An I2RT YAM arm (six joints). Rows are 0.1 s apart.
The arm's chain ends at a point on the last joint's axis. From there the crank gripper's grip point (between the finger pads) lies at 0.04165 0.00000 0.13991 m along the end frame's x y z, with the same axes.
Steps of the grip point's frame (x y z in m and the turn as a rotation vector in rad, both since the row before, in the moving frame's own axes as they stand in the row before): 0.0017 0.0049 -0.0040 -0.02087 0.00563 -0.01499; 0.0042 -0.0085 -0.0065 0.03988 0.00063 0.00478; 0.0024 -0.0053 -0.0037 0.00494 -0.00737 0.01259; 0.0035 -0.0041 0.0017 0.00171 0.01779 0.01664
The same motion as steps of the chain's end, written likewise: 0.0009 0.0026 -0.0037 -0.02087 0.00563 -0.01499; 0.0041 -0.0031 -0.0064 0.03988 0.00063 0.00478; 0.0034 -0.0051 -0.0040 0.00494 -0.00737 0.01259; 0.0010 -0.0046 0.0025 0.00171 0.01779 0.01664
